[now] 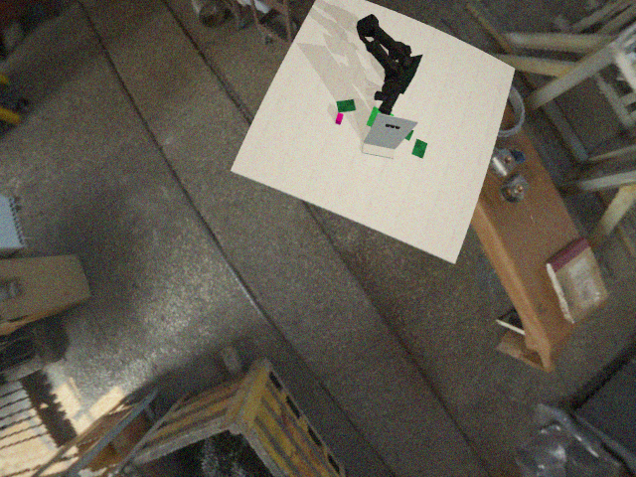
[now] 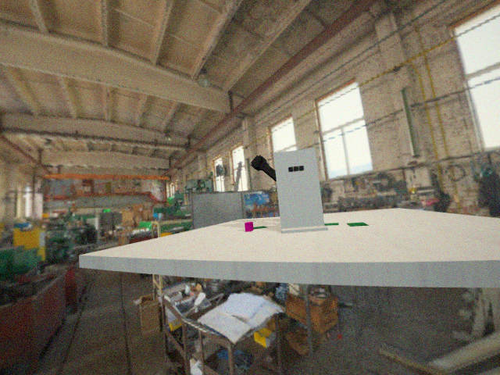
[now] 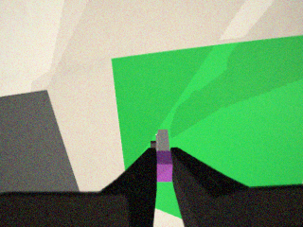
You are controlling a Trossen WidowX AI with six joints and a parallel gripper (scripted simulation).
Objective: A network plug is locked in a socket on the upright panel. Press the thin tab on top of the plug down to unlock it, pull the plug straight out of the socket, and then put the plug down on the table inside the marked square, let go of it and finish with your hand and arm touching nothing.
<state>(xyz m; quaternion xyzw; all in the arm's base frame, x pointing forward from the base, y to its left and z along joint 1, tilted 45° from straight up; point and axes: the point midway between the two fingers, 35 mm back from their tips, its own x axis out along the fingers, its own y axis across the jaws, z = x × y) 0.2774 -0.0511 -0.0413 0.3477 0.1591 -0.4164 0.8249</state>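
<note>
Right now the bright green square is 10 mm behind my gripper tip and 20 mm below it. Also, from my gripper tip: grey panel (150 mm ahead, 60 mm to the left, 130 mm above); then purple plug (right at my gripper tip).
</note>
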